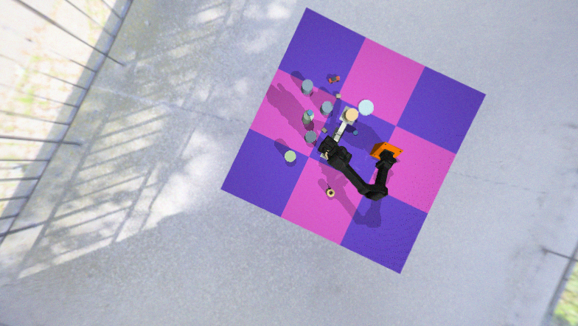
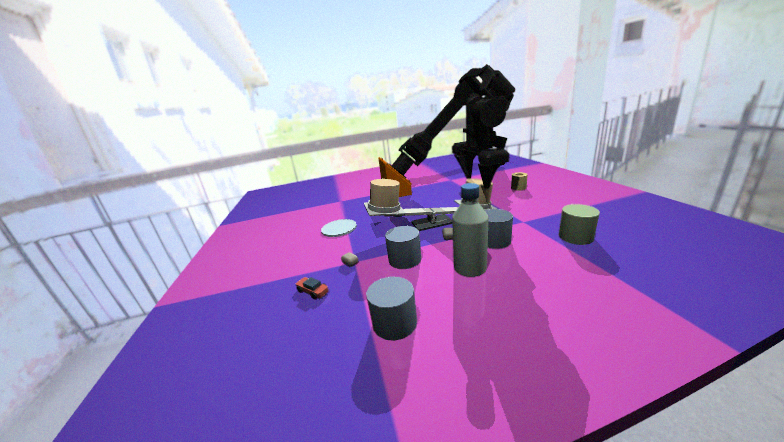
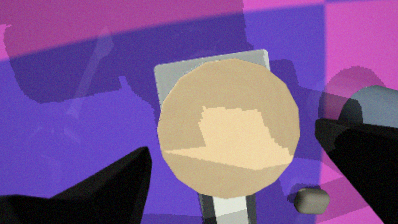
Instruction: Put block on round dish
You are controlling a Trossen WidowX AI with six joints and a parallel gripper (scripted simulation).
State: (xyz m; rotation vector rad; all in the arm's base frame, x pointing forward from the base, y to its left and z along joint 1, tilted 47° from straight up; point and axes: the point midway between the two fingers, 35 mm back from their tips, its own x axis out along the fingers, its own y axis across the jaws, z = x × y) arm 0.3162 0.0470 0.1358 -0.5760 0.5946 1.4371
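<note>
Right now the teal block is 40 mm below my gripper tip. Round my gripper tip: tan ring 110 mm behind, 230 mm to the left, 60 mm below; green cylinder 220 mm ahead, 130 mm to the left, 50 mm below; grey-green bottle 220 mm ahead, 150 mm to the right, 30 mm above.
</note>
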